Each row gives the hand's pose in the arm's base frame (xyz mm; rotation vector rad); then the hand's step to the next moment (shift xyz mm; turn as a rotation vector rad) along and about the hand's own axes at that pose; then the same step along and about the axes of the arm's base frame.
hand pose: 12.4 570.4 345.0 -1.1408 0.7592 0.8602
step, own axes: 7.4 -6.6 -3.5 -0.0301 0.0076 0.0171
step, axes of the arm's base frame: 9.0 -3.2 -4.3 -0.0196 0.0123 0.0268
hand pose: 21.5 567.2 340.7 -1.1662 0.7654 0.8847
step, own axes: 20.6 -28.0 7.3 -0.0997 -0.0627 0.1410
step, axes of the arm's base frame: 34.7 6.6 -4.1 0.0175 0.1096 0.1464
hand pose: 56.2 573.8 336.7 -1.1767 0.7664 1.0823
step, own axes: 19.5 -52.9 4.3 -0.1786 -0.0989 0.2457
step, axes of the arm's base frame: 56.0 7.9 0.9 0.0191 0.1900 0.2561
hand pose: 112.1 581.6 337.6 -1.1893 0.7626 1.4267
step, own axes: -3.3 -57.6 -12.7 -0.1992 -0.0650 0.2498
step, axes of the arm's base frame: 58.5 -0.2 8.1 -0.0162 0.1797 0.2716
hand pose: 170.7 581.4 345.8 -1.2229 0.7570 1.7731
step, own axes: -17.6 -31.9 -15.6 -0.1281 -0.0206 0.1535
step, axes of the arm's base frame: 38.1 -3.1 10.5 -0.0260 0.0996 0.1726
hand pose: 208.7 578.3 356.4 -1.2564 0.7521 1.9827
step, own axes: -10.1 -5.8 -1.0 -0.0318 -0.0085 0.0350
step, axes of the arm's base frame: 8.3 0.5 8.2 -0.0021 0.0245 0.0413
